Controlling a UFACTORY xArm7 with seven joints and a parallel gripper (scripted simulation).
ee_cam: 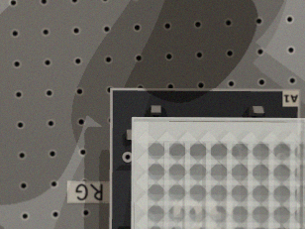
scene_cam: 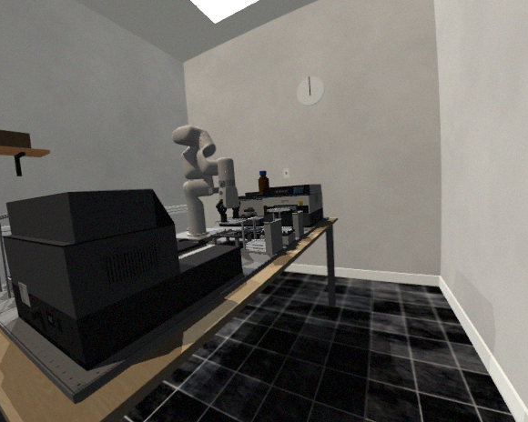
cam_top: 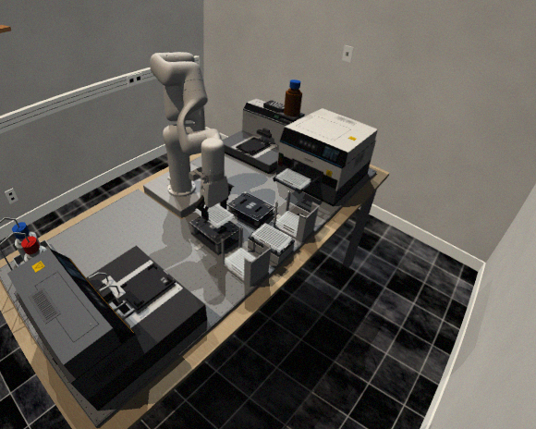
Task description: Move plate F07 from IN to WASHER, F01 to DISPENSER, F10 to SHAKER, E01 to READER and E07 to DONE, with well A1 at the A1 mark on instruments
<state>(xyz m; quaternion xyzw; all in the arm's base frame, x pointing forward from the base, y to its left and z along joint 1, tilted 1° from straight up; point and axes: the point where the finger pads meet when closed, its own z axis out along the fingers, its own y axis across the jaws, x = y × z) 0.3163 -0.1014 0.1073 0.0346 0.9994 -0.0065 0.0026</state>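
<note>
Now: hand 70 mm above the regrip nest RG. Round my hand: nest N6 (10 mm ahead, 210 mm to the left, 90 mm below); DONE label (110 mm ahead, 250 mm to the left, 130 mm below); RG label (10 mm behind, 80 mm to the right, 130 mm below).
</note>
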